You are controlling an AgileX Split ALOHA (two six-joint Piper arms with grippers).
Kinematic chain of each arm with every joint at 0, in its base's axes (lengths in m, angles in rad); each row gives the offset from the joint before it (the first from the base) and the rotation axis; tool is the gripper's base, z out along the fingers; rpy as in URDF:
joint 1: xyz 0 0 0.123 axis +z
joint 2: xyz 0 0 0 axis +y
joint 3: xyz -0.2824 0 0.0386 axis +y
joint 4: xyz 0.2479 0 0.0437 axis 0.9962 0 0.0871
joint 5: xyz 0 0 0 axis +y
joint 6: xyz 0.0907 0 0.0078 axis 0.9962 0 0.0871
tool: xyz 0 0 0 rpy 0 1.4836 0
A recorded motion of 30 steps. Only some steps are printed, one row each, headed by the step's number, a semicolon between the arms.
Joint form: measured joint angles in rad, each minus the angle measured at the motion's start. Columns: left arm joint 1, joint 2, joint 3, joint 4, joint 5, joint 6; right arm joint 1, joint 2, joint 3, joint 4, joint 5, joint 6.
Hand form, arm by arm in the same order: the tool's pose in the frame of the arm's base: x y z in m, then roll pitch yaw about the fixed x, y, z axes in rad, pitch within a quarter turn. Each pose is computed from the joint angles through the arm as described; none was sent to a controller.
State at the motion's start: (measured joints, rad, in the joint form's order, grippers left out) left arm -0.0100 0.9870 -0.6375 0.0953 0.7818 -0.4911; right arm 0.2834 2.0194 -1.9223 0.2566 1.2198 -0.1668
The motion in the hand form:
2: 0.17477 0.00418 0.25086 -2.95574 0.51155 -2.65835; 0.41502 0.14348 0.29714 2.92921 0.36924 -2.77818
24: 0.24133 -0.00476 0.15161 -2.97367 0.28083 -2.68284; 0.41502 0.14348 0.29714 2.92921 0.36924 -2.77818
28: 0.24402 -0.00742 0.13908 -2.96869 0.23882 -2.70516; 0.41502 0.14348 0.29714 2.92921 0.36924 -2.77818
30: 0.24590 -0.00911 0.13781 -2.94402 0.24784 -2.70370; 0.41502 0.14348 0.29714 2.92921 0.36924 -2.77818
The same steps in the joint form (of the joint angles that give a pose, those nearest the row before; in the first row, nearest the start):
2: 0.0000 0.0225 0.0174 0.0021 -0.0487 -0.0079; 0.0000 0.0000 0.0000 0.0000 0.0000 0.0000
24: 0.0000 0.5387 0.0221 -0.1578 -0.3585 0.0989; 0.0000 0.0000 0.0000 0.0000 0.0000 0.0000
28: 0.0000 0.5927 0.0222 -0.2332 -0.3736 0.1843; 0.0000 0.0000 0.0000 0.0000 0.0000 0.0000
30: 0.0000 0.5995 0.0243 -0.2908 -0.3980 0.2382; 0.0000 0.0000 0.0000 0.0000 0.0000 0.0000

